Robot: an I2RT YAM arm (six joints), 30 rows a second.
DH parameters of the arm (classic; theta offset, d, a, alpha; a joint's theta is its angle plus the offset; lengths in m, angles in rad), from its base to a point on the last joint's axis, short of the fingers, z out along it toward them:
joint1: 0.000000 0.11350 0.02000 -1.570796
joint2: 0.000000 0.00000 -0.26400 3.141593
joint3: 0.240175 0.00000 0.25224 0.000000
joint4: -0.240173 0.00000 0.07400 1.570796
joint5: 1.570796 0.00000 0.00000 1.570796
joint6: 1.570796 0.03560 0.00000 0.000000
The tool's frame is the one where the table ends.
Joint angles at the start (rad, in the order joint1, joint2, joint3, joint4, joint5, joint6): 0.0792, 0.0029, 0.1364, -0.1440, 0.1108, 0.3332
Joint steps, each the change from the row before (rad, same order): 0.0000, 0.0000, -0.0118, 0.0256, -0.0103, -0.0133; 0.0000, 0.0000, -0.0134, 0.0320, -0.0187, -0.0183; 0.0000, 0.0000, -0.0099, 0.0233, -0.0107, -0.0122; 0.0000, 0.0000, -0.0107, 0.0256, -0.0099, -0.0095; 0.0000, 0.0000, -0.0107, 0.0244, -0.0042, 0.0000; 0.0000, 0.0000, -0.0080, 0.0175, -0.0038, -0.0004; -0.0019, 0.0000, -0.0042, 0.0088, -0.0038, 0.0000
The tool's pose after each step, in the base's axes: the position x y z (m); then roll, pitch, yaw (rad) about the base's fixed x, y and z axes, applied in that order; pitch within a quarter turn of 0, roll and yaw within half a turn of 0. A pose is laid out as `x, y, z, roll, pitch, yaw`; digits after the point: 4 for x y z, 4 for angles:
0.1013, 0.0045, 0.2039, 1.5604, 1.2505, 1.5396
0.1024, 0.0052, 0.2028, 1.4979, 1.2666, 1.4986
0.1032, 0.0057, 0.2019, 1.4490, 1.2768, 1.4622
0.1040, 0.0061, 0.2010, 1.3931, 1.2835, 1.4181
0.1048, 0.0063, 0.1999, 1.3463, 1.2804, 1.3775
0.1054, 0.0065, 0.1990, 1.3140, 1.2783, 1.3503
0.1056, 0.0064, 0.1985, 1.2985, 1.2772, 1.3374

